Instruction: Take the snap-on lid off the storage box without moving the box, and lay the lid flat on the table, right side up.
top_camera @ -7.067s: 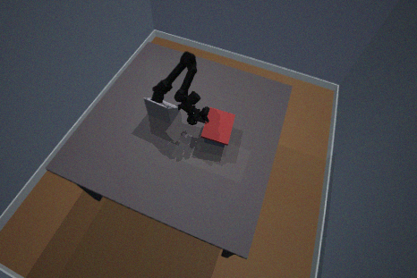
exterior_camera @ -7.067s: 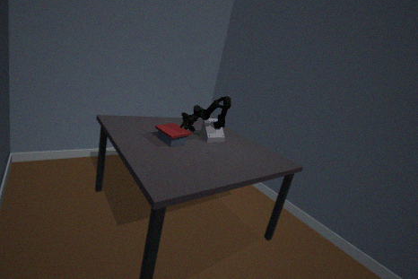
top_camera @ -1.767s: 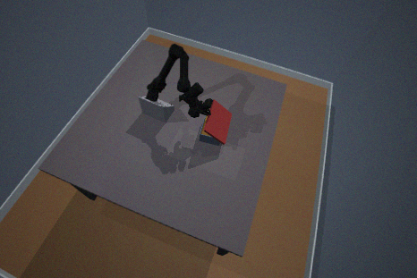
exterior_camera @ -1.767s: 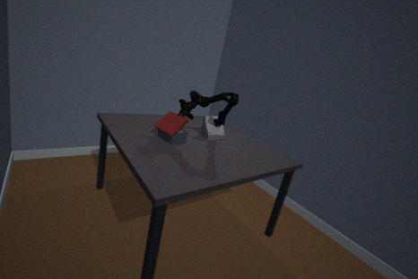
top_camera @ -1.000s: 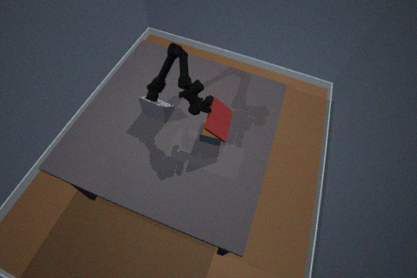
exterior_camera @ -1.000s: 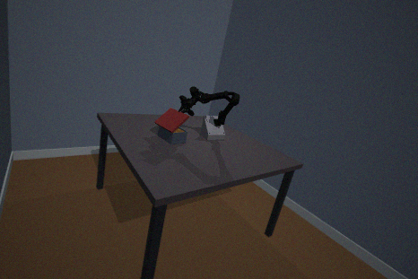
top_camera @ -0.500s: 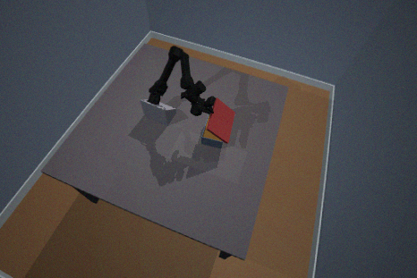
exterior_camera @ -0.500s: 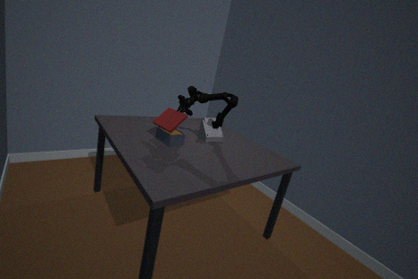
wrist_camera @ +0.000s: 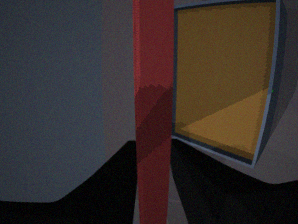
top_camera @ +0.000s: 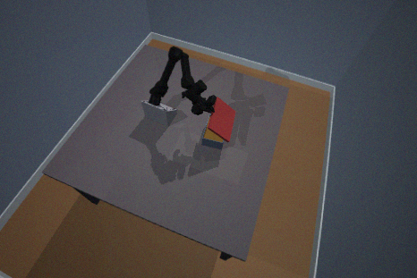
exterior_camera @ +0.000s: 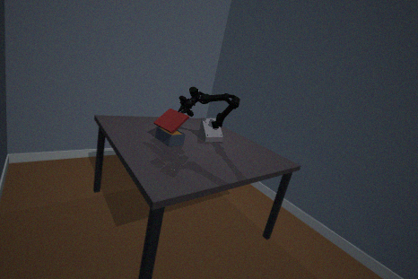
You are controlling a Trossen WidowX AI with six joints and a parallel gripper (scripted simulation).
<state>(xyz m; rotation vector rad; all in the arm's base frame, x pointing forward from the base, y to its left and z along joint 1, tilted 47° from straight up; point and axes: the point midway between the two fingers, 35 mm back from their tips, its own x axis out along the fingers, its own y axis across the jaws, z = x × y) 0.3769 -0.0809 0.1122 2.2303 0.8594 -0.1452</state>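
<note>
My gripper tip is now 60 mm short of the red lid, 10 mm to the right of it and 50 mm above it. The rest, counted from my gripper tip: grey storage box (30 mm ahead, 10 mm to the right, 190 mm below).
</note>
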